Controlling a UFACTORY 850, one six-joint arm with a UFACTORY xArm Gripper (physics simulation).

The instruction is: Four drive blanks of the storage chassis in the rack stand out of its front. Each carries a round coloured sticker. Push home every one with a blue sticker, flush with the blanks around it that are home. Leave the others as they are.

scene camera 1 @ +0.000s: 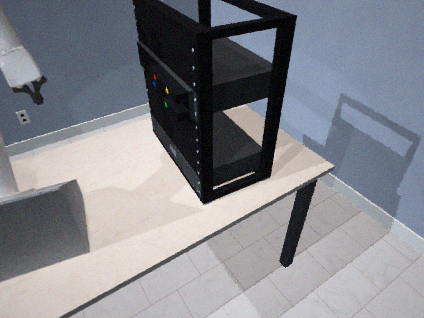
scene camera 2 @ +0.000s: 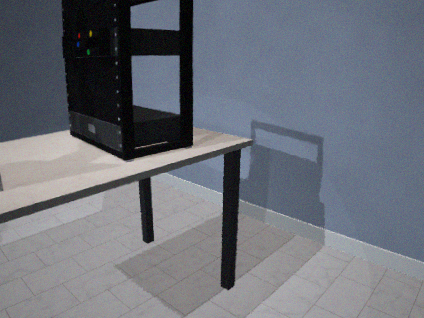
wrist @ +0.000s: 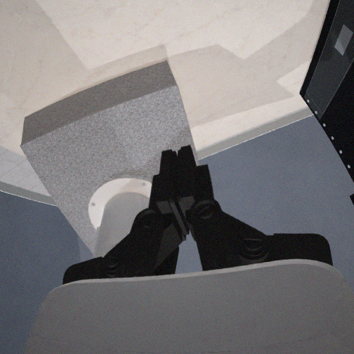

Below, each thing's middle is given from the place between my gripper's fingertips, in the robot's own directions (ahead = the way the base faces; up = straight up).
My gripper is now 510 mm short of the black rack (scene camera 1: 193, 72), 150 mm to the left of it and 10 mm above it.
